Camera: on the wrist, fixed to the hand. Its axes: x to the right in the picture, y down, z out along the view.
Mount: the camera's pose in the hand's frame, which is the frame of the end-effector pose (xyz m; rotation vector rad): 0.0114 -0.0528 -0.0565 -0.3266 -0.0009 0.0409
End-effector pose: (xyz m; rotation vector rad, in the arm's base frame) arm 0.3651 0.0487 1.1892 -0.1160 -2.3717 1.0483
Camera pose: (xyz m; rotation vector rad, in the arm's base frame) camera 0.3912 0.0527 1.2628 -0.2831 -2.5325 0.6699
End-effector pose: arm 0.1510 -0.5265 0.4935 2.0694 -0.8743 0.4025
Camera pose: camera 0.1979 -0.4647 0.5034 1.7542 -0.9184 0.2605
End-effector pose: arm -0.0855 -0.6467 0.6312 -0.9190 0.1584 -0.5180
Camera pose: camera -0.1141 -0.7189 0.6398 -1.2316 0.2658 -0.4609
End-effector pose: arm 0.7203 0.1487 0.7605 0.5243 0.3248 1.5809
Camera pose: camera 0.7363 0.1704 0.6871 0.2798 0.0518 1.6331
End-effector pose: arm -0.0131 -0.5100 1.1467 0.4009 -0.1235 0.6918
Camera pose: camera 0.0284 -0.5175 1.0809 0.0857 -0.2423 0.6977
